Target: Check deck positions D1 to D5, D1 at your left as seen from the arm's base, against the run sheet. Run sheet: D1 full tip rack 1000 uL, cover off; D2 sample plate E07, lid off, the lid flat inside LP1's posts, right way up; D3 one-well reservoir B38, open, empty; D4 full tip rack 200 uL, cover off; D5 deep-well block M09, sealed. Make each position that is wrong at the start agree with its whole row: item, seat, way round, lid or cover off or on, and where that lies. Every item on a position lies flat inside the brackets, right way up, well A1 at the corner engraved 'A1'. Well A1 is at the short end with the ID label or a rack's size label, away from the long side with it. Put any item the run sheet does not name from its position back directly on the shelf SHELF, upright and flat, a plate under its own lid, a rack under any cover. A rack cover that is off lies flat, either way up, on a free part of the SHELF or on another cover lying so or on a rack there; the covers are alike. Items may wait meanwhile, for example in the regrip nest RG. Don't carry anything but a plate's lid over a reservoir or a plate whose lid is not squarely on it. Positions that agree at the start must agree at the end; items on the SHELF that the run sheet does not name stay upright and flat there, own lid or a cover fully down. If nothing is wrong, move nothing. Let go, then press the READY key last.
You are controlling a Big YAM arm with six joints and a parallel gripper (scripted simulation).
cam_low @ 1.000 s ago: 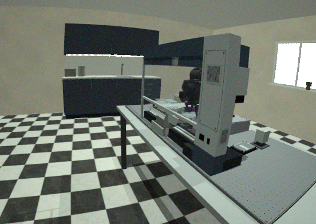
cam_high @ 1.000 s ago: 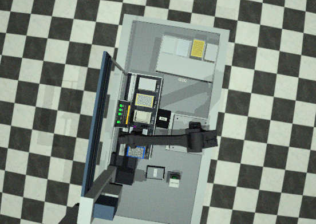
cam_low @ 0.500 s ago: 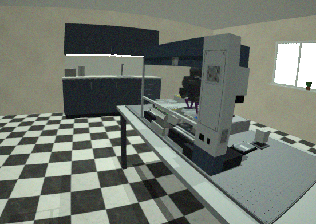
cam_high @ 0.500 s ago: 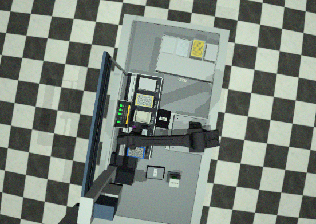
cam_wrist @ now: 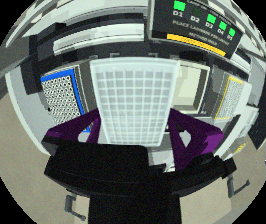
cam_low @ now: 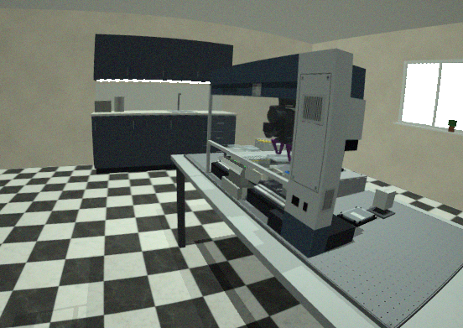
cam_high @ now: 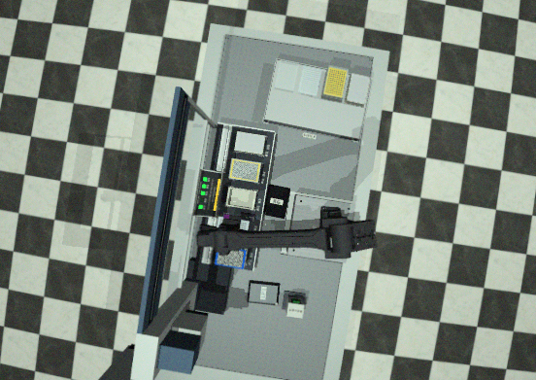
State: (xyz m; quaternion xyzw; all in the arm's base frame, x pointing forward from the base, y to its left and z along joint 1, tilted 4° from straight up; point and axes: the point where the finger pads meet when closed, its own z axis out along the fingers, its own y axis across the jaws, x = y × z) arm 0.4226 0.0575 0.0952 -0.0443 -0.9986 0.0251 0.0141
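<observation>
The blue-framed tip rack is 120 mm to the left of my hand and 60 mm below it. Also, from my hand: cream reservoir: 120 mm to the right, 120 mm below, 20 mm behind; then clear rack cover: 250 mm to the right, 60 mm below, 30 mm behind; then clear plate: right at my hand.
</observation>
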